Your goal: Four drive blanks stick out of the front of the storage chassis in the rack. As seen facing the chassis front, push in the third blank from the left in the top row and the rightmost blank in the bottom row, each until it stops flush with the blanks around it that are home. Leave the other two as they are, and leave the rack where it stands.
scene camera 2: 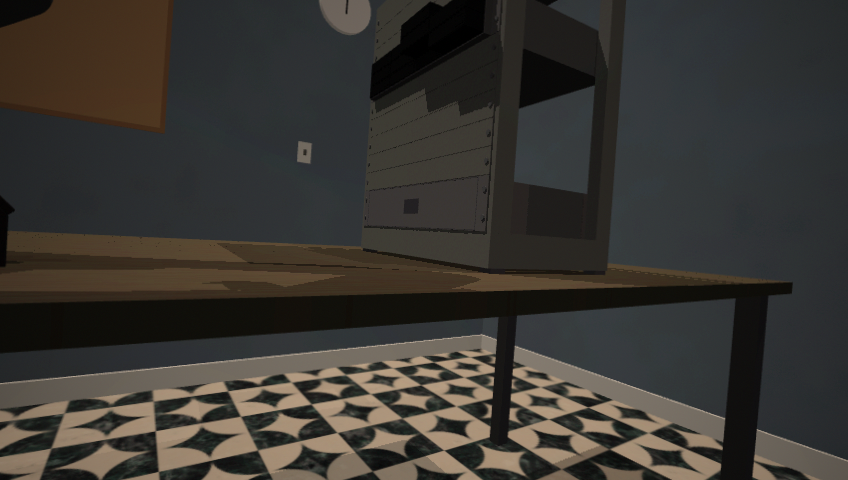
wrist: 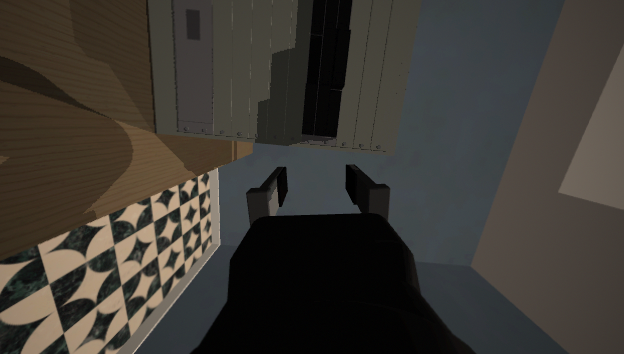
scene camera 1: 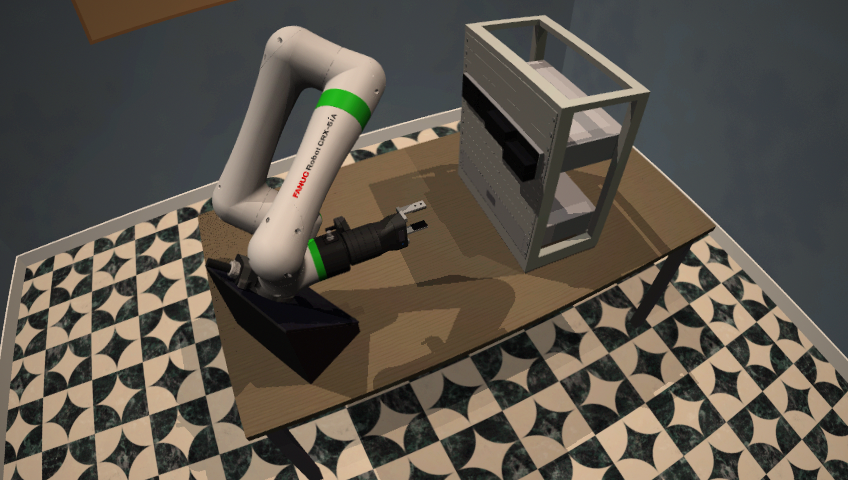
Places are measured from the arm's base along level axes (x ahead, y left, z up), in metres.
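Pixels of known places: gripper, fingertip midpoint: (wrist: pixel 316 178) (scene camera 1: pixel 425 214).
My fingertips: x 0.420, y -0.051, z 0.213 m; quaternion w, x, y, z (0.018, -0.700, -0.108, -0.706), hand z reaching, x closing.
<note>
For each thing: its middle in the pictures, then the offset to it from my fingertips. "*": a spot on its surface instead. Level surfaces: height alone.
- largest block, surface spot: (scene camera 1: pixel 521 155) * dx +0.289, dy +0.117, dz +0.024 m
- wooden table, its level: dz -0.409 m
- lighter unit, surface spot: (scene camera 2: pixel 443 208) (wrist: pixel 192 81) * dx +0.319, dy +0.179, dz -0.307 m
The storage chassis (scene camera 1: pixel 474 95) (scene camera 2: pixel 386 74) (wrist: pixel 325 75) is a black band across the upper front of the grey rack (scene camera 1: pixel 604 99) (scene camera 2: pixel 504 178) (wrist: pixel 162 75). In scene camera 1, dark blocks stick out of its middle and right part, the largest block (scene camera 1: pixel 521 155) near the right end. The blanks are too dark to tell apart by row and column, so how far each sticks out is unclear. My gripper (scene camera 1: pixel 421 215) (wrist: pixel 316 178) is open and empty, well in front of the rack and lower than the chassis, pointing toward the rack side. It does not show in scene camera 2.
The rack stands on a wooden table (scene camera 1: pixel 392 356) (scene camera 2: pixel 267 282) (wrist: pixel 45 130). Plain grey panels lie above and below the chassis. A lighter unit (scene camera 2: pixel 443 208) (wrist: pixel 195 85) sits low in the rack. The arm's dark wedge base (scene camera 1: pixel 297 339) is at the other table end.
</note>
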